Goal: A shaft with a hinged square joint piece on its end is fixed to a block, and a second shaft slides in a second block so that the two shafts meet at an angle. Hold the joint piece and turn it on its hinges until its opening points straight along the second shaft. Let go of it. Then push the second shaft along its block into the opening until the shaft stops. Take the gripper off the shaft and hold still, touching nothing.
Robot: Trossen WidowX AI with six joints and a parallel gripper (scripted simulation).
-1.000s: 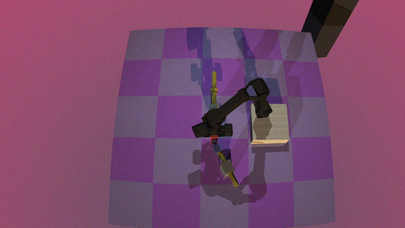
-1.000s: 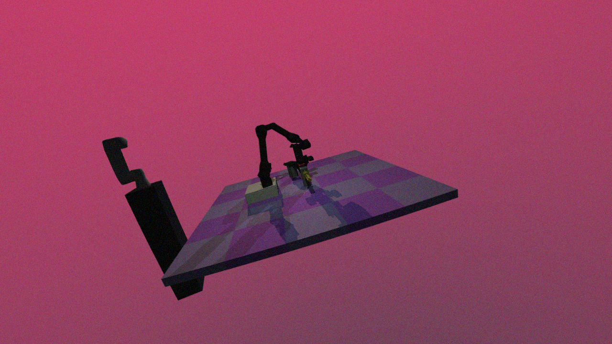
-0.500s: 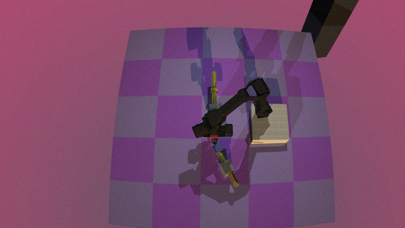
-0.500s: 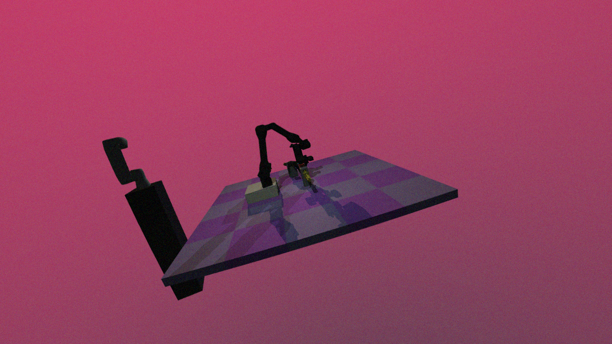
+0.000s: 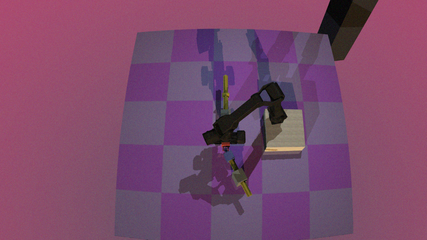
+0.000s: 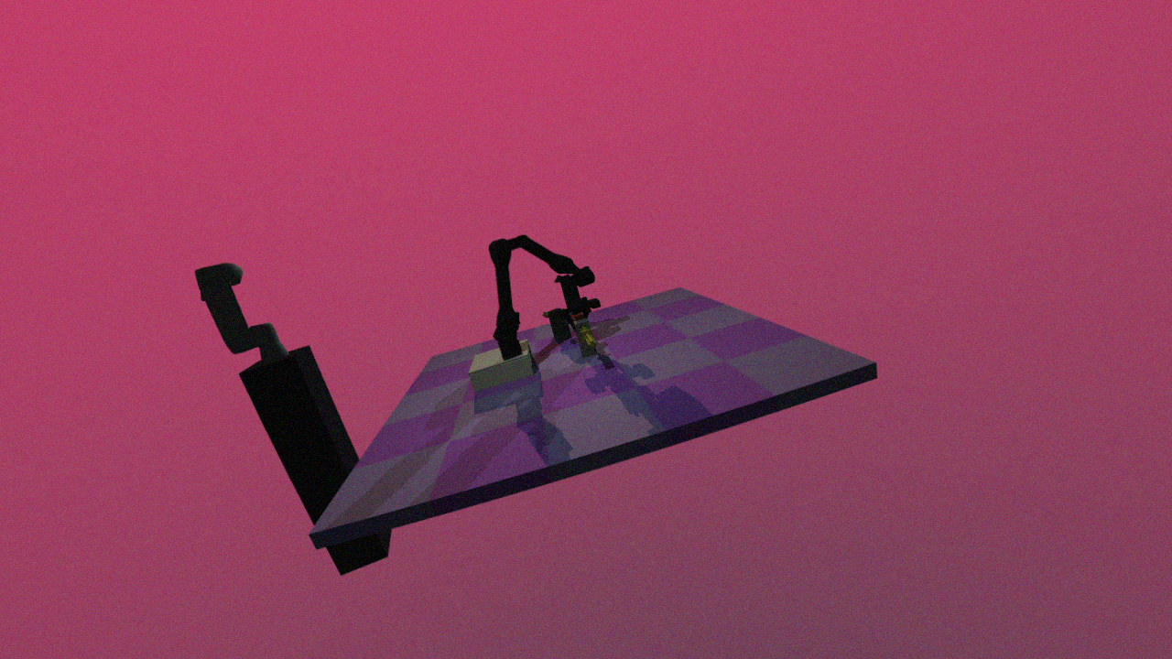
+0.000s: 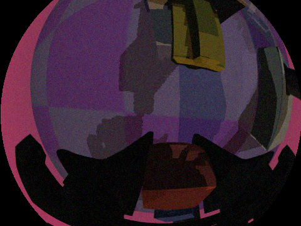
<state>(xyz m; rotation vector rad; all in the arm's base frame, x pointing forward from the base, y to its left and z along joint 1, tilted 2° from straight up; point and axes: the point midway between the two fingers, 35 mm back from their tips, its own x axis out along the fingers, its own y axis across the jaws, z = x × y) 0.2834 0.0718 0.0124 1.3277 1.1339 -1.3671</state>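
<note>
My gripper tip is 4 cm below the red square joint piece and 2 cm to the right of it.
</note>
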